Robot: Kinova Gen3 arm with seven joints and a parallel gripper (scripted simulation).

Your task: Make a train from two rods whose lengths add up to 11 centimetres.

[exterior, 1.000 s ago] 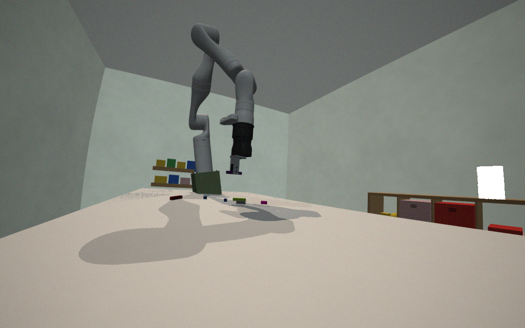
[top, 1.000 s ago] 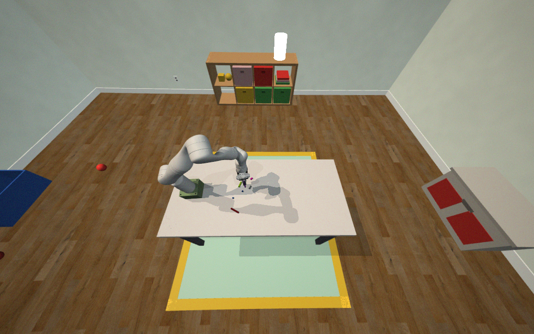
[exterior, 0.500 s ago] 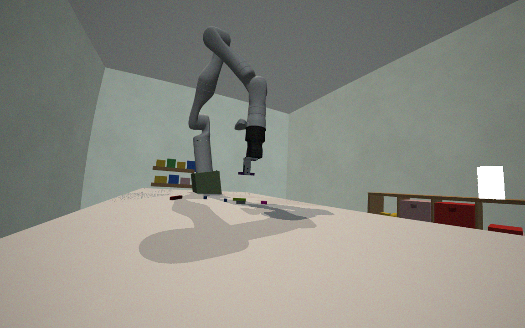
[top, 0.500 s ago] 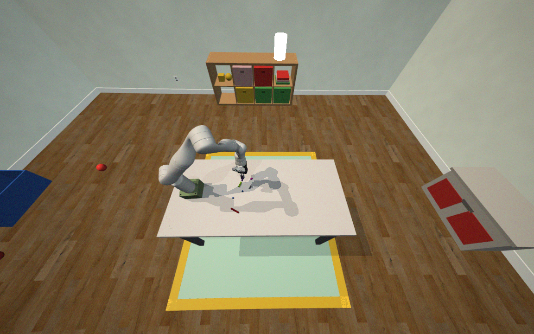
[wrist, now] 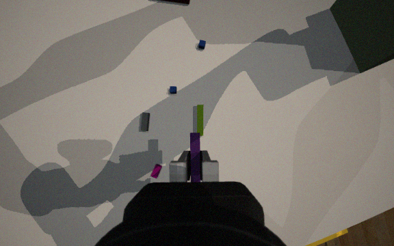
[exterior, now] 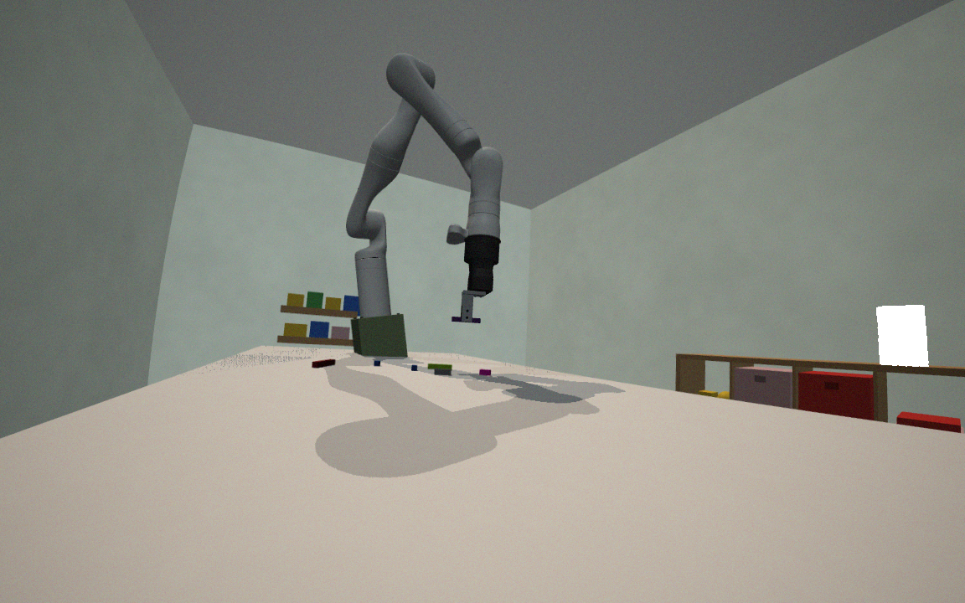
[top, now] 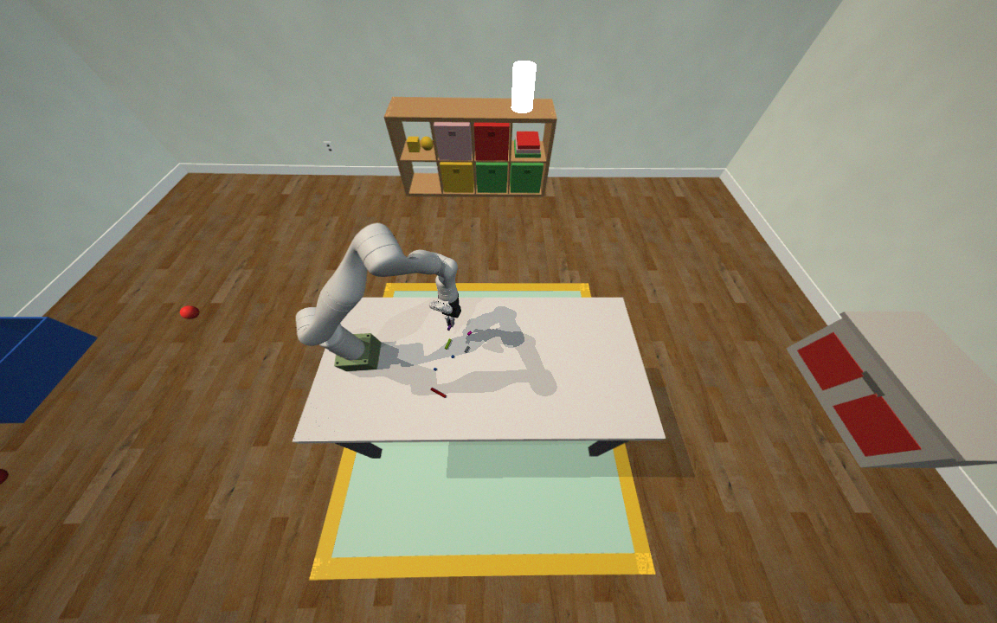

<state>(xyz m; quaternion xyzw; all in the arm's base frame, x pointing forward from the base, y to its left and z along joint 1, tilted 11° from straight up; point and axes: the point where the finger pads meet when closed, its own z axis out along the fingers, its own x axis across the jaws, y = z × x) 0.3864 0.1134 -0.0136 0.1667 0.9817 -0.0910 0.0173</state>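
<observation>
Right now the lime rod is 110 mm below my hand, 40 mm to the right of it and 20 mm behind it. The rest, counted from my hand: magenta rod 110 mm below, 70 mm ahead, 10 mm to the left; purple rod 10 mm below; grey rod 110 mm below, 70 mm to the right, 60 mm ahead.
</observation>
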